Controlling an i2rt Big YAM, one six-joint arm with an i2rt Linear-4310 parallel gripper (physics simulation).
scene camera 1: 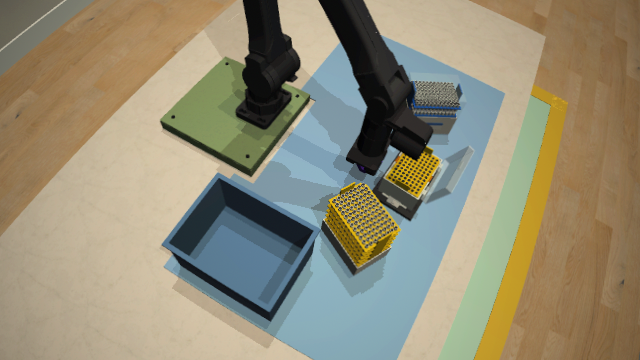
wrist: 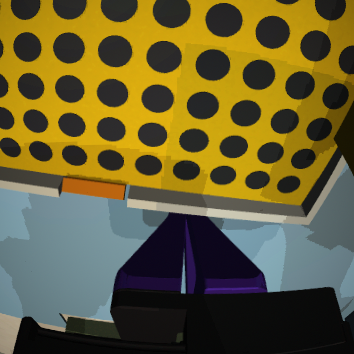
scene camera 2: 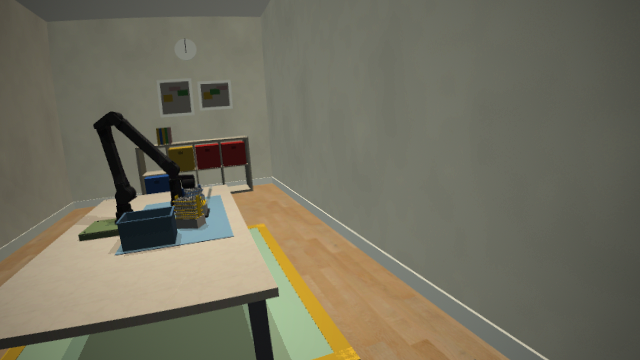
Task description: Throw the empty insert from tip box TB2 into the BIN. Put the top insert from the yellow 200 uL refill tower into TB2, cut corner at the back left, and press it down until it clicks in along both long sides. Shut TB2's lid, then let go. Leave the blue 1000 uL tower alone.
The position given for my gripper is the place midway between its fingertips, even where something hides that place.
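Observation:
You'd see my gripper [scene camera 1: 362, 171] here, and it's in the wrist view too [wrist: 184, 197]. There's a clear lid [scene camera 1: 447, 176], and there's a dark blue bin [scene camera 1: 221, 191], which scene camera 2 shows as well [scene camera 2: 138, 229].

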